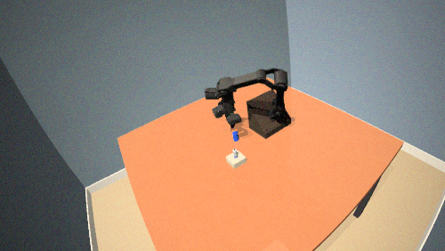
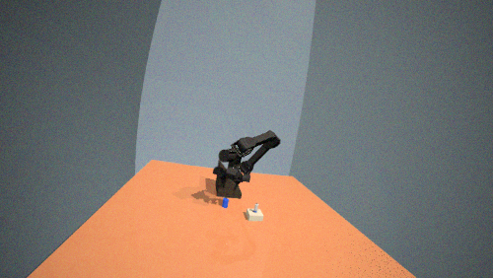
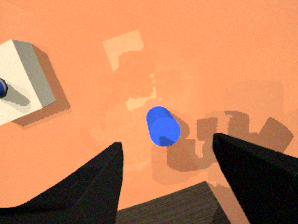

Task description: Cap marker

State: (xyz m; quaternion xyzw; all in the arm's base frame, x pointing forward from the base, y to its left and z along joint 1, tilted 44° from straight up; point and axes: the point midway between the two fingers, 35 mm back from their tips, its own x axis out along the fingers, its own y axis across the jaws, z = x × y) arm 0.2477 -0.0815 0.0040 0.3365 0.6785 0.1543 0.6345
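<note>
The blue cap is 2 cm behind my gripper tip and 9 cm below it.
</note>
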